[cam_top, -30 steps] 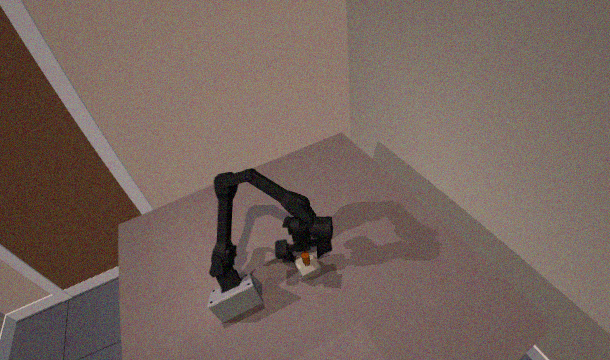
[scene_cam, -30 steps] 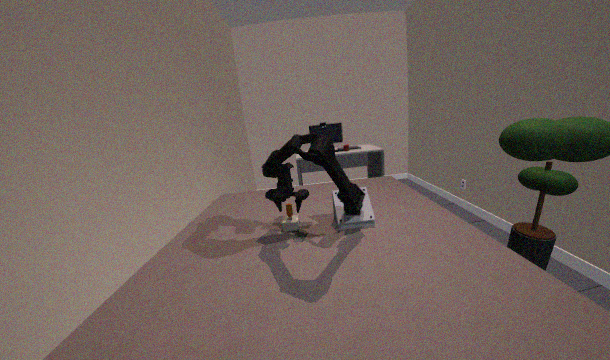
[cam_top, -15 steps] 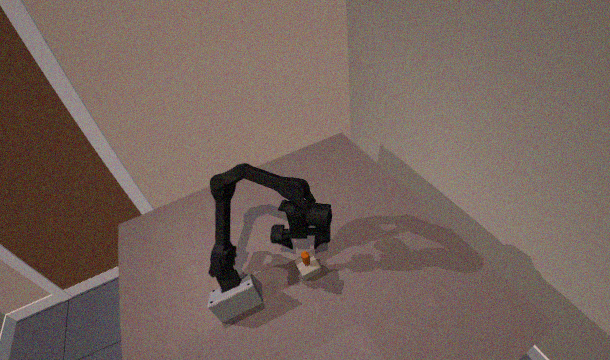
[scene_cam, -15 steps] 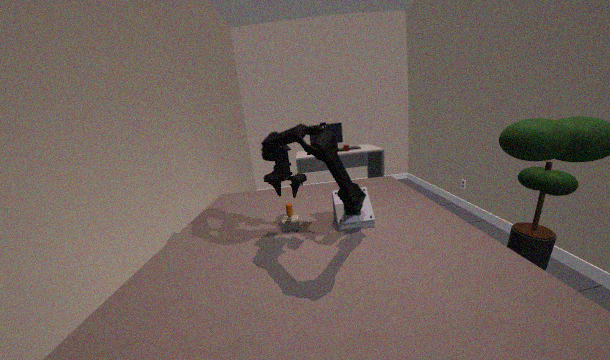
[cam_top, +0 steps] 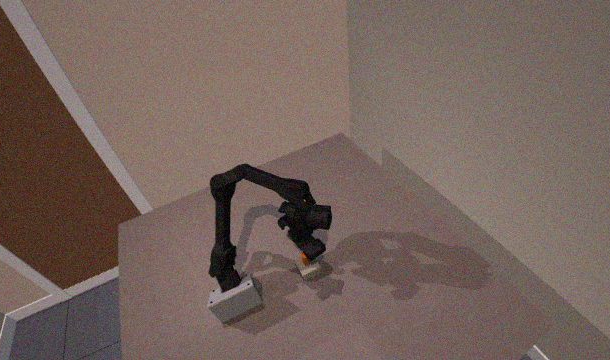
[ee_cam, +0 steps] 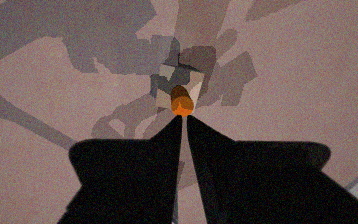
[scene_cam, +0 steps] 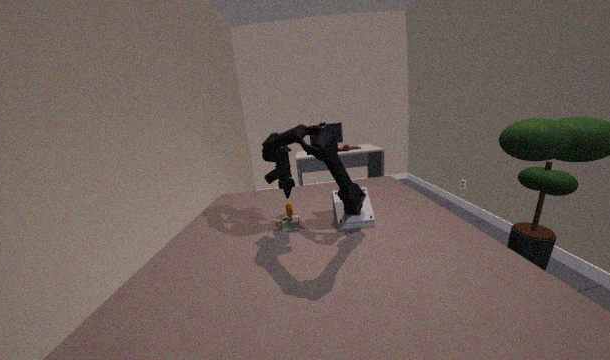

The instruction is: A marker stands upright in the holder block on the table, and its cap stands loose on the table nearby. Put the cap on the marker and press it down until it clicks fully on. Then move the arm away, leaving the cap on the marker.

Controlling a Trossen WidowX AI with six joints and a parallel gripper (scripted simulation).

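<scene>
The orange cap lies 60 mm below my gripper tip. The rest, counted from my gripper tip: holder block (120 mm below).
</scene>
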